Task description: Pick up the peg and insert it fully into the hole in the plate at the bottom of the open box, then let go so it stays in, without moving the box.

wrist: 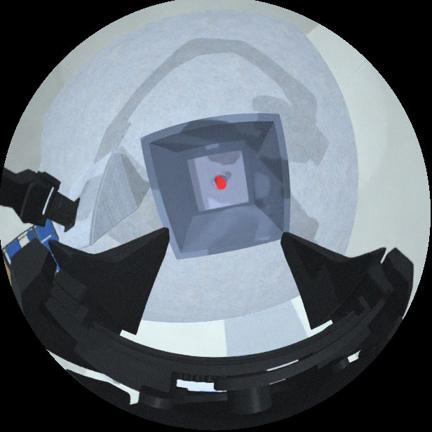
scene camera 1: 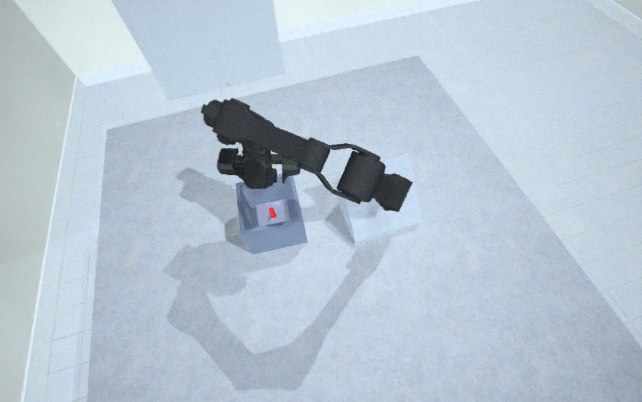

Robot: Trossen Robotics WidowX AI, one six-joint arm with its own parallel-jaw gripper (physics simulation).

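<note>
The red peg stands in the hole of the pale plate, with part of it sticking up; the wrist view shows a ring of the hole around its foot. How deep it sits cannot be told. The plate lies at the bottom of the open blue-grey box. My gripper is open and empty, high above the box and off toward its back side in the scene view. In the wrist view the peg shows ahead of the fingertips, between them sideways.
A pale, slanted block stands beside the box, to its right in the scene view, under the arm's base end. The box walls rise around the plate and peg. A grey panel stands at the back. The arm's shadow falls across the mat.
</note>
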